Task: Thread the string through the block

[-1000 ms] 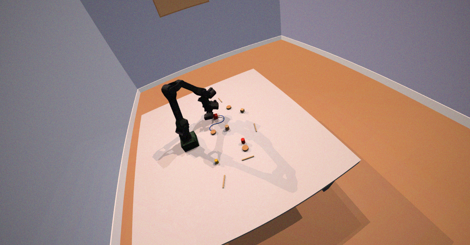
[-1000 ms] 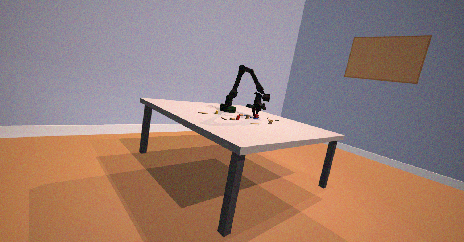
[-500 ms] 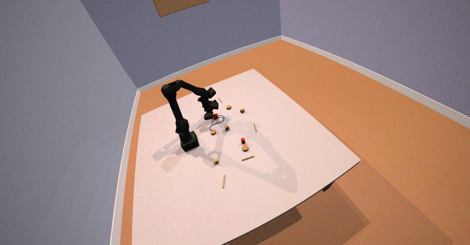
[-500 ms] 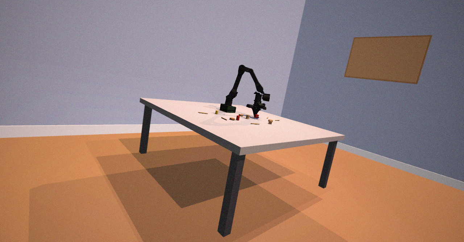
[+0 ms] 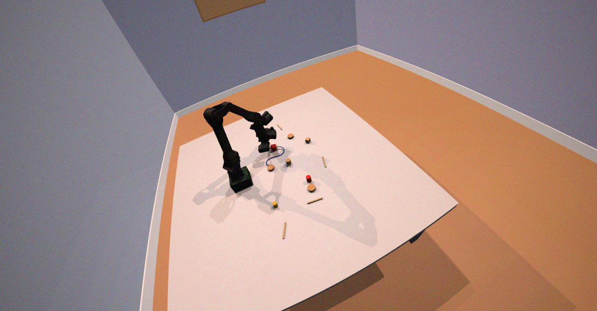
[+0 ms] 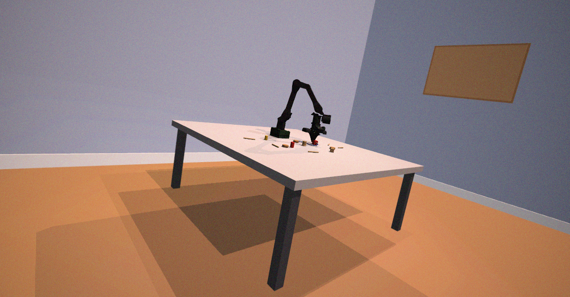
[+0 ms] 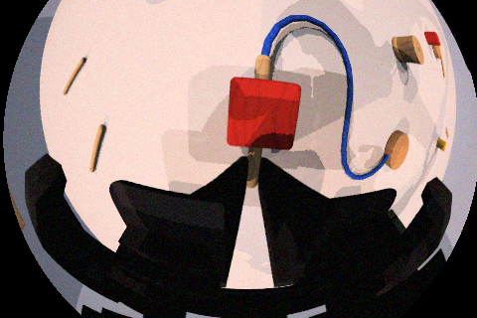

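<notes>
The red block is 30 mm ahead of my gripper tip, 10 mm to the right of it and 10 mm above it. Round my gripper tip: round wooden button 20 mm behind, 150 mm to the right; wooden cylinder 80 mm ahead, 170 mm to the right, 10 mm above; thin wooden stick 40 mm ahead, 10 mm to the right, 10 mm above.
</notes>
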